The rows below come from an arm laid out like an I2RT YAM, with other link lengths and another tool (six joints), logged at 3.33 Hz.
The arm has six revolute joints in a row. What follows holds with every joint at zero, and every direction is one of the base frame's.
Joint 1 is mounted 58.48 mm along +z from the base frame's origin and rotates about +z.
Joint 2 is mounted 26.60 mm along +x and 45.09 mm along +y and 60.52 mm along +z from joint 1 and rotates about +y.
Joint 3 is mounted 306.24 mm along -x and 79.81 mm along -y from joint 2 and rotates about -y.
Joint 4 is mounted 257.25 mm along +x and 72.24 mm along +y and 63.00 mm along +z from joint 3 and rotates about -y.
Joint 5 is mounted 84.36 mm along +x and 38.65 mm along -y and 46.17 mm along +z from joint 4 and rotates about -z.
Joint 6 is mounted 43.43 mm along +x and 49.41 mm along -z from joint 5 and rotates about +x.
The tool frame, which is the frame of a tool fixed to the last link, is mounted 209.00 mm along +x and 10.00 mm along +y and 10.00 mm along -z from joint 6; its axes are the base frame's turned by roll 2.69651, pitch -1.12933 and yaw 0.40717 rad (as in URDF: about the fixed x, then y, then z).
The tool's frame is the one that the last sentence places.
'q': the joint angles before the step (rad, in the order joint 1, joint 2, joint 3, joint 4, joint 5, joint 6). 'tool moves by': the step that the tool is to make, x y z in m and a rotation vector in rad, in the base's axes. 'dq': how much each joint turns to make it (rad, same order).
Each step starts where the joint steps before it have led.
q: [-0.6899 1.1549 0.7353 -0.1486 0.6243 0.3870]
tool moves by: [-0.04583 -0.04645 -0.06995 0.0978 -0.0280 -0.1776]
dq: [-0.1854 0.1865 -0.0573 0.1485 -0.0577 0.0823]
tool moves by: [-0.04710 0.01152 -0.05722 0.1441 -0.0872 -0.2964]
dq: [-0.0355 0.1179 0.0385 -0.1846 0.0706 0.3609]
